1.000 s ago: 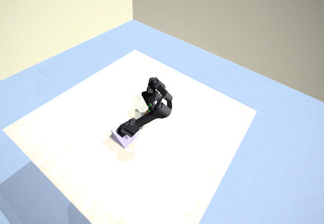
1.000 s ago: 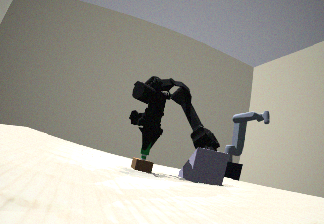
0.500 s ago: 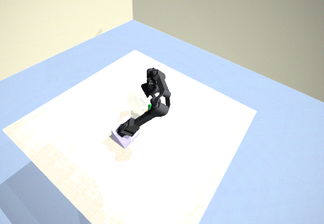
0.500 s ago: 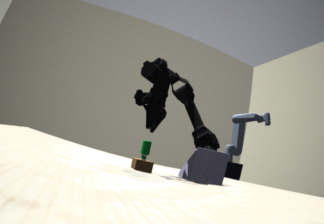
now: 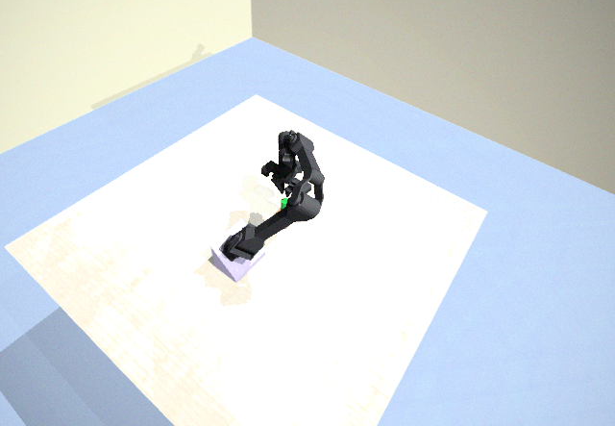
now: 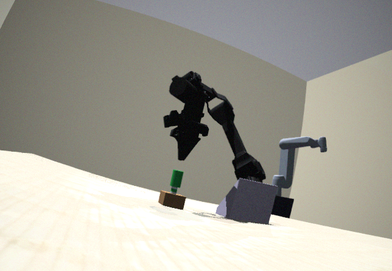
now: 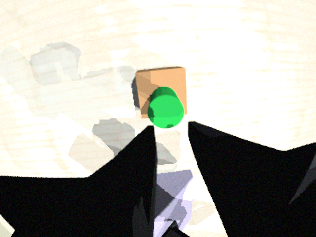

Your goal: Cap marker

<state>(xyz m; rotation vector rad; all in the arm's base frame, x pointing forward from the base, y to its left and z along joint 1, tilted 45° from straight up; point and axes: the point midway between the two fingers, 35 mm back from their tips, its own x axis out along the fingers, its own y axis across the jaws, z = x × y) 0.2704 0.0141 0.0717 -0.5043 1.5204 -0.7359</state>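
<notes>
Now: gripper tip 50 mm above the green cap. Round my gripper tip: brown holder block (120 mm below).
</notes>
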